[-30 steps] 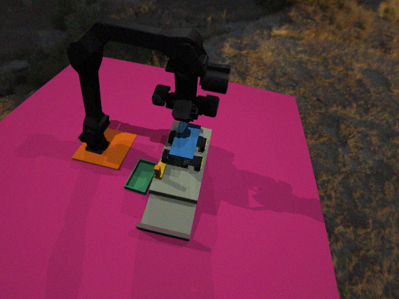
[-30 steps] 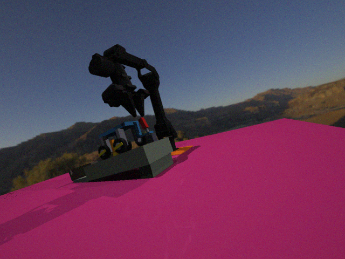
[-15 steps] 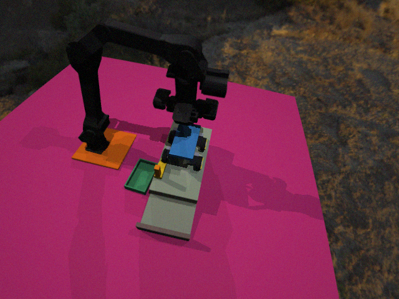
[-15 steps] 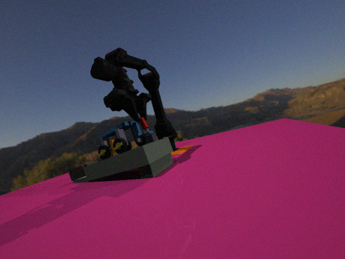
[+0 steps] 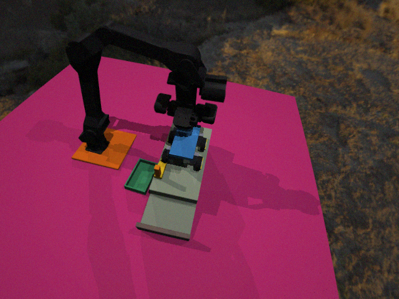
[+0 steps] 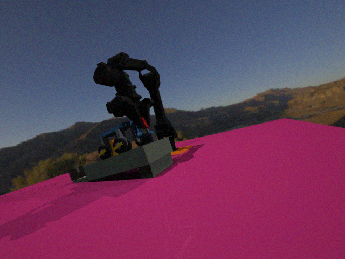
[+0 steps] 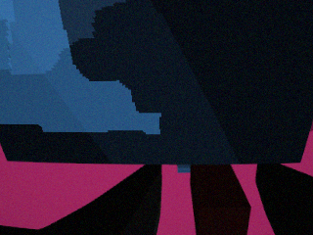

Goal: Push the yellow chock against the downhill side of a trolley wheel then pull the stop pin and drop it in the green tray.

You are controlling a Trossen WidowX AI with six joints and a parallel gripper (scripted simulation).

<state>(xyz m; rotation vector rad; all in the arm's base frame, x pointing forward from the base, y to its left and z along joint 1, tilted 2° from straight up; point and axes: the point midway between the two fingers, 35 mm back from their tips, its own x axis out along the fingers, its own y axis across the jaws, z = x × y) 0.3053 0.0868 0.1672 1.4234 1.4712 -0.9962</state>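
My gripper tip is 1 cm above the stop pin. From my gripper tip the other things lie so: blue trolley: 9 cm to the right, 2 cm below, 2 cm ahead; then grey ramp: 9 cm to the right, 9 cm below, 2 cm ahead; then chock: 17 cm to the right, 5 cm below, 3 cm behind.
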